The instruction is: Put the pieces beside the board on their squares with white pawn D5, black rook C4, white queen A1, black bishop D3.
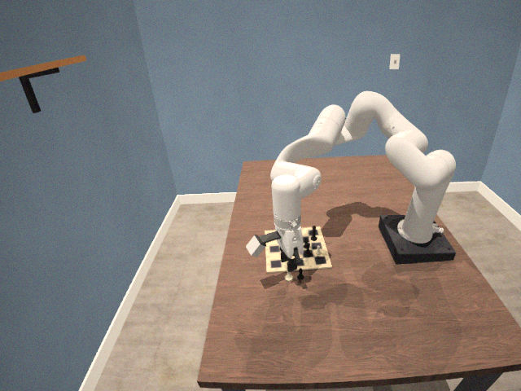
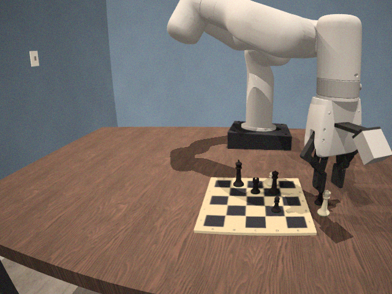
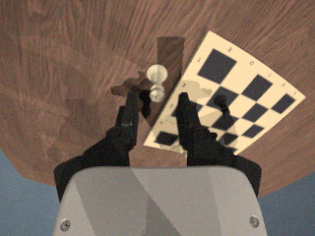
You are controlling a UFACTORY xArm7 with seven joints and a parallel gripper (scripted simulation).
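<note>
Now: hand 50 mm above the white queen. From my hand the other things lie so: black pawn: 20 mm ahead, 100 mm to the right, 60 mm below; white pawn: 90 mm behind, 120 mm to the right, 60 mm below; chessboard: 10 mm behind, 140 mm to the right, 70 mm below.
</note>
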